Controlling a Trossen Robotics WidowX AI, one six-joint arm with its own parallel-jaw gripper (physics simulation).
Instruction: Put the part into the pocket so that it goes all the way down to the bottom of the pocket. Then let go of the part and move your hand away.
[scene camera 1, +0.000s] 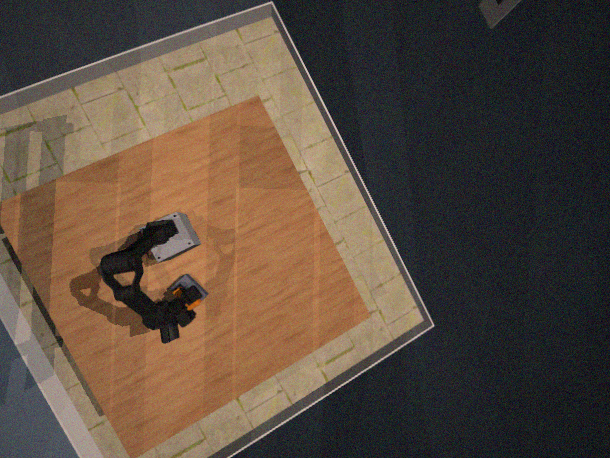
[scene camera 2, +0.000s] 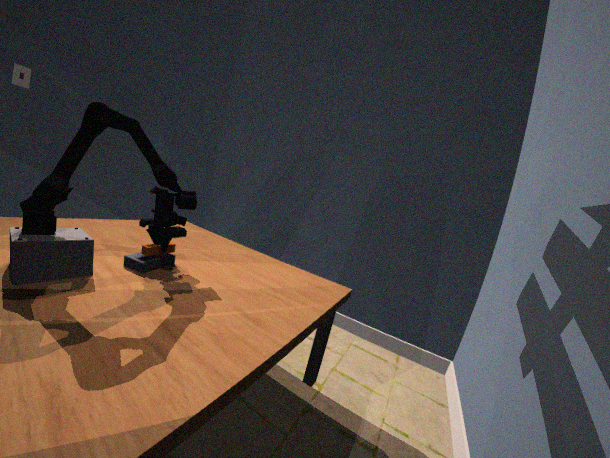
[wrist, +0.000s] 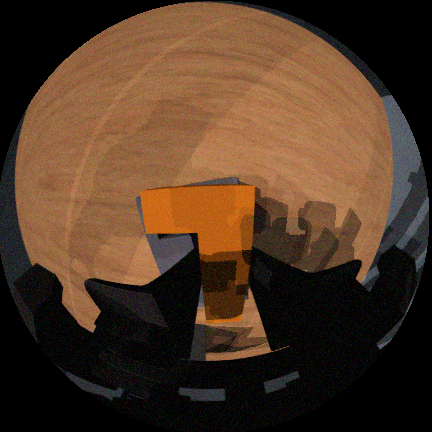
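Pixels of known places: gripper, fingertip midpoint: (scene camera 1: 186, 299) (scene camera 2: 160, 250) (wrist: 221, 249); arm's base, origin of the base link: (scene camera 1: 168, 229) (scene camera 2: 38, 232).
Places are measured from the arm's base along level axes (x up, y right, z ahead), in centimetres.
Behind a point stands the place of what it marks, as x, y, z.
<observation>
The orange L-shaped part (scene camera 1: 194, 304) @(-2.7, 4.6, 34.7) (scene camera 2: 149, 249) @(-3.3, 10.4, 26.5) (wrist: 200, 207) @(-2.7, 5.8, 34.9) is held level over the dark grey block with the pocket (scene camera 1: 199, 287) @(-7.7, 1.6, 29.1) (scene camera 2: 134, 264) @(-8.5, 9.5, 22.6) (wrist: 171, 255) @(-6.9, 3.8, 29.0). In scene camera 2 the part shows above the block's top, not down in the pocket. In the wrist view it covers most of the block; the block's left side and a thin strip of its far edge show past it. My gripper (scene camera 1: 185, 298) @(-5.0, 7.9, 31.5) (scene camera 2: 163, 250) @(-5.0, 7.9, 31.5) (wrist: 221, 249) @(-5.0, 7.9, 31.5) points down and is shut on the part's long leg. The pocket's opening is mostly hidden, so exact alignment cannot be told.
The grey base box (scene camera 1: 176, 245) @(-0.1, -0.1, 7.9) (scene camera 2: 52, 260) @(-4.9, 10.0, 2.4) of the arm stands on the wooden table (scene camera 1: 270, 240) @(-10.5, -37.4, 23.0) (scene camera 2: 240, 280) @(-10.5, 30.7, 50.6) close to the block. Shadows of the arm fall across the table. The table's edge drops to a tiled floor (scene camera 2: 380, 370).
</observation>
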